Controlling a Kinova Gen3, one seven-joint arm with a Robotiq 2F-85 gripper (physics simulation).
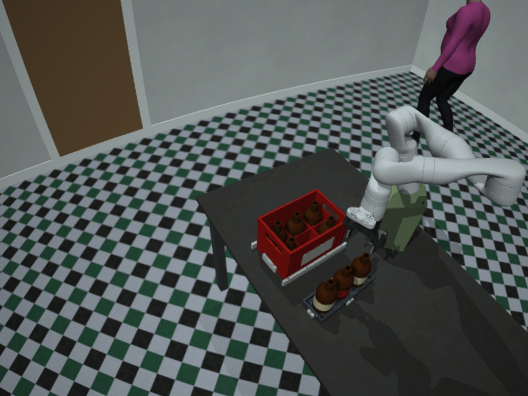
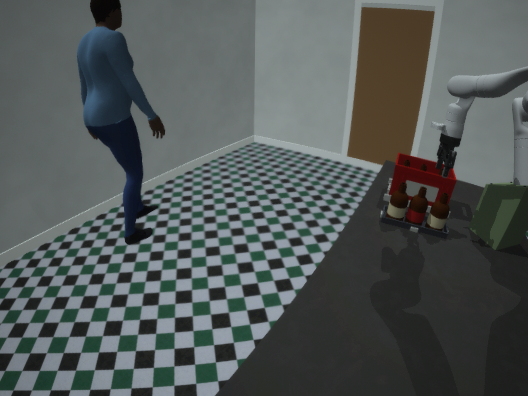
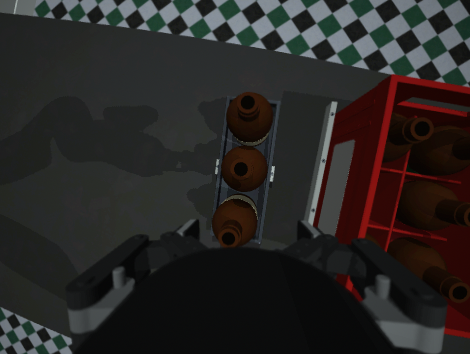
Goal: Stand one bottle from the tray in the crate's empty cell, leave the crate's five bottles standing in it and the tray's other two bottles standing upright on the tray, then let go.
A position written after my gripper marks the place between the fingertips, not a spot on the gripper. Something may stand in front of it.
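Note:
Looking at image 3, I see my gripper (image 3: 247,231) and a pale rail (image 3: 328,122). A red-labelled bottle (image 3: 244,168) is there too, and with it I can see a cream-labelled bottle (image 3: 249,117) and another cream-labelled bottle (image 3: 234,223).

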